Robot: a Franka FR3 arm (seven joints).
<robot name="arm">
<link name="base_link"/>
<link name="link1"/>
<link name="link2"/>
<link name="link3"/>
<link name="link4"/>
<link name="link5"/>
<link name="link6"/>
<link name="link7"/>
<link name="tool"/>
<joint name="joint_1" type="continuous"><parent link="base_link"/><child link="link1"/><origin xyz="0 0 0.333"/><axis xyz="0 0 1"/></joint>
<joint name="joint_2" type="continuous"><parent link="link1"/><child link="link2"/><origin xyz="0 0 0" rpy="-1.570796 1.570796 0"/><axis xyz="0 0 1"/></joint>
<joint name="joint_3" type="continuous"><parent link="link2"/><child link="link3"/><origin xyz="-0.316 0 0" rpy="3.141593 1.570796 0"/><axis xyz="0 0 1"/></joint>
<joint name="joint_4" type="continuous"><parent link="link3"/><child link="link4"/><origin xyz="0 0.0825 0" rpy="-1.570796 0 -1.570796"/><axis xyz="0 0 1"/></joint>
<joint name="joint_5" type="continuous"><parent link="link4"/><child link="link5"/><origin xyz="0.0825 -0.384 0" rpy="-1.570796 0 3.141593"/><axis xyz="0 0 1"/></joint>
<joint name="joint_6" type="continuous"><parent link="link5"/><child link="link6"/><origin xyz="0 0 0" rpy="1.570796 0 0"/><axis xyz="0 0 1"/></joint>
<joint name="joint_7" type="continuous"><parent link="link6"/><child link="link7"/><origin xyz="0.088 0 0" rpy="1.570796 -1.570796 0"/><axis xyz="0 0 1"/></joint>
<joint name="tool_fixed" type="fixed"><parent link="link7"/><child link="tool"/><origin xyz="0 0 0.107" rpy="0 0 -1.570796"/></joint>
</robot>
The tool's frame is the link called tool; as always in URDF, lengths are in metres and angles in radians. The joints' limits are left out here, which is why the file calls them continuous.
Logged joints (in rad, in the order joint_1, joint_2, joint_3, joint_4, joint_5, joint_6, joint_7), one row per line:
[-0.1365 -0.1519 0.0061 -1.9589 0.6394 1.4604 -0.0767]
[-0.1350 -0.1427 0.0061 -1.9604 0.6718 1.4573 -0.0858]
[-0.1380 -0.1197 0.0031 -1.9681 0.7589 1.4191 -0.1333]
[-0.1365 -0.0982 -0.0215 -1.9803 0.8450 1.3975 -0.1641]
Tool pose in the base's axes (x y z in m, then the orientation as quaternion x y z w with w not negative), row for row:
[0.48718 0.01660 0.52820 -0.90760 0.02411 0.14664 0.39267]
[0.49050 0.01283 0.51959 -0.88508 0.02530 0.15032 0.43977]
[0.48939 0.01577 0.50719 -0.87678 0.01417 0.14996 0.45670]
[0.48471 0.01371 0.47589 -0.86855 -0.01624 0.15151 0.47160]
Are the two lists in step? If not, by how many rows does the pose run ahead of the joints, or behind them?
The pose runs 2 rows ahead of the joints: the pose in row i belongs to the joints in row i + 2.
